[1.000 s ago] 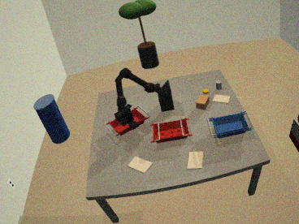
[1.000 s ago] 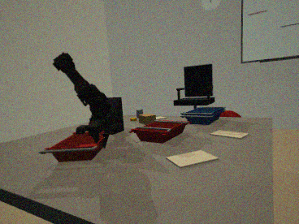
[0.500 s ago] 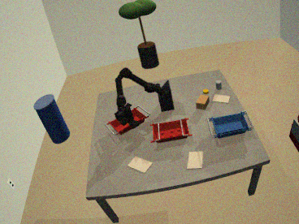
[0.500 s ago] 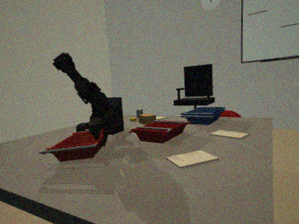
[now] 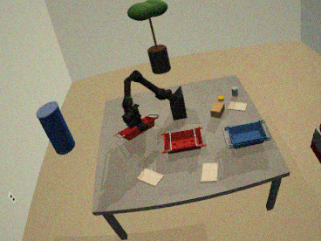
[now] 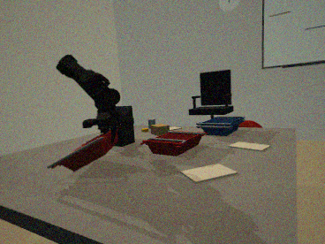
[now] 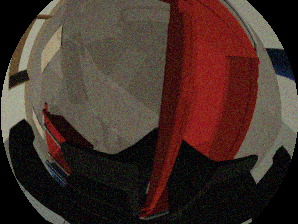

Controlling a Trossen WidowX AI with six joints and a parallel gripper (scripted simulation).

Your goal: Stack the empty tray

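My gripper tip is now 70 mm past the red tray and 40 mm to the left of it. From my gripper tip the other things lie so: grey cylinder: 340 mm behind, 810 mm to the left, 50 mm below; small yellow piece: 310 mm behind, 670 mm to the left, 70 mm below; tan block: 140 mm behind, 600 mm to the left, 50 mm below.
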